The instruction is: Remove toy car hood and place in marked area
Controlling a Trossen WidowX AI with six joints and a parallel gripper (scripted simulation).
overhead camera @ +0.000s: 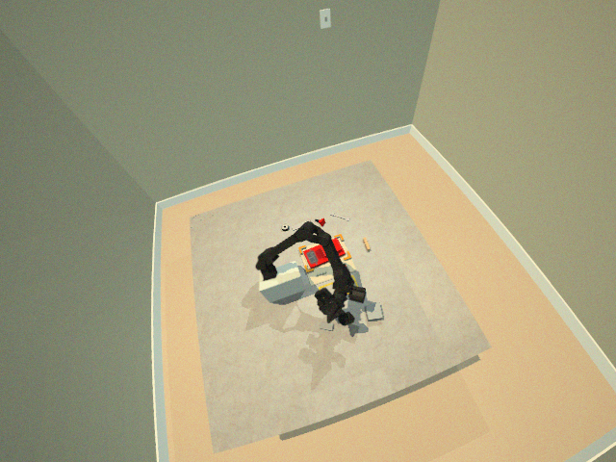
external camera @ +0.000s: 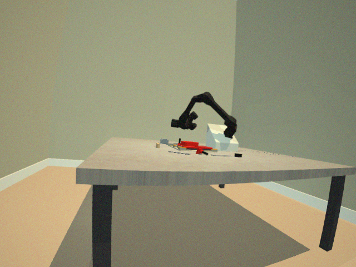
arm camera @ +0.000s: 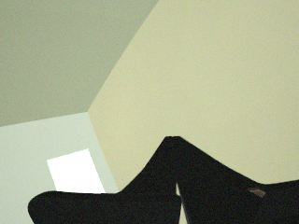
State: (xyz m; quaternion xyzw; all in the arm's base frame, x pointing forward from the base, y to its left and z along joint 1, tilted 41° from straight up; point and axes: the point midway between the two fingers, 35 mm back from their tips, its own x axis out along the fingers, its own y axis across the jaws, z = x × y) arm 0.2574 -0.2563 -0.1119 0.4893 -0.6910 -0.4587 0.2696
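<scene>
Right now my gripper tip is 9 cm short of the red hood, 42 cm to the right of it and 21 cm above it. The rest, counted from my gripper tip: tan block (29 cm ahead, 41 cm to the left, 24 cm below).
</scene>
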